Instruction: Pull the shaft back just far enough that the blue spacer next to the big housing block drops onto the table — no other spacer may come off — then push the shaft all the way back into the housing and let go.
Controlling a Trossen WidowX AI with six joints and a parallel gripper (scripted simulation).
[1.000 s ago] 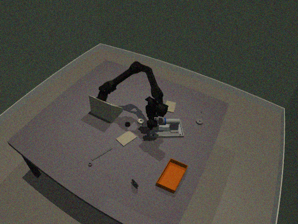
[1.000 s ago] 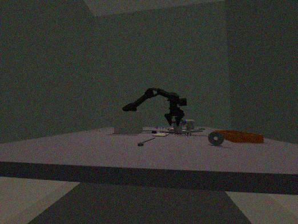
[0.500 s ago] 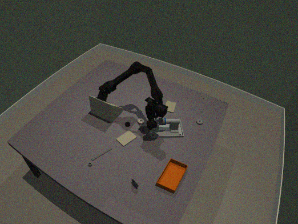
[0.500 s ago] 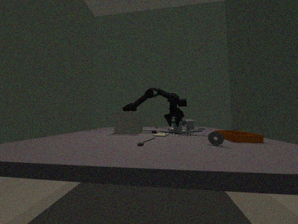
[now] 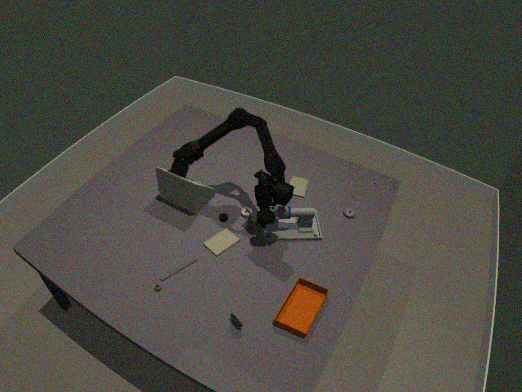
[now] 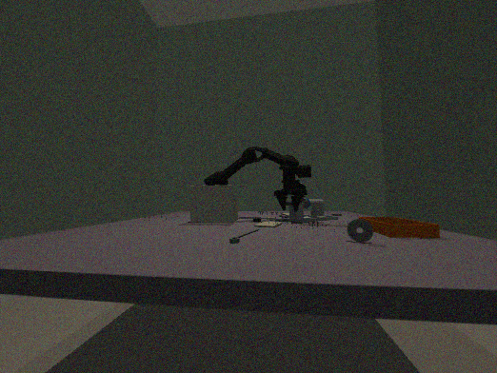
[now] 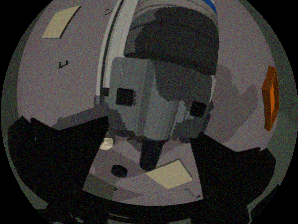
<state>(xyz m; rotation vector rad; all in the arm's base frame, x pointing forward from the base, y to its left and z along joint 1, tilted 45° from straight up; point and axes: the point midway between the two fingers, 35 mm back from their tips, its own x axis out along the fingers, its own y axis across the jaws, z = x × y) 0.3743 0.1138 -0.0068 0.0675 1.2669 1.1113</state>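
My gripper tip is now 9 cm past the white ring, 4 cm above it and 2 cm to the right of it. Also, from my gripper tip: black ring (15 cm behind, 6 cm to the right, 4 cm below); dark shaft (6 cm ahead, 5 cm to the left, 3 cm above); blue spacer (8 cm ahead, 6 cm to the left, 3 cm above).
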